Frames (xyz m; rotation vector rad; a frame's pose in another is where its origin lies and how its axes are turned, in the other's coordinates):
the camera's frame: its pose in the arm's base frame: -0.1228 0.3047 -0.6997 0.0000 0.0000 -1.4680
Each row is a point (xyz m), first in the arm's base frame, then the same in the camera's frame.
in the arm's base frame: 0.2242 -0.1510 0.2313
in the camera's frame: 0.4889 0.2984 0.9310
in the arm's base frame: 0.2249 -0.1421 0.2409
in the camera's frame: 0.4801 0.3000 0.9406
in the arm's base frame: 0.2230 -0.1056 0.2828
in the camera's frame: 0.4436 0.3019 0.9825
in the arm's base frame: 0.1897 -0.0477 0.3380
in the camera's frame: 0.3826 0.2747 1.0377
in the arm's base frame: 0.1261 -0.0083 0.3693
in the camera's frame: 0.3369 0.2155 1.0690
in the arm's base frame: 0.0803 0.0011 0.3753
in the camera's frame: 0.3228 0.1709 1.0750
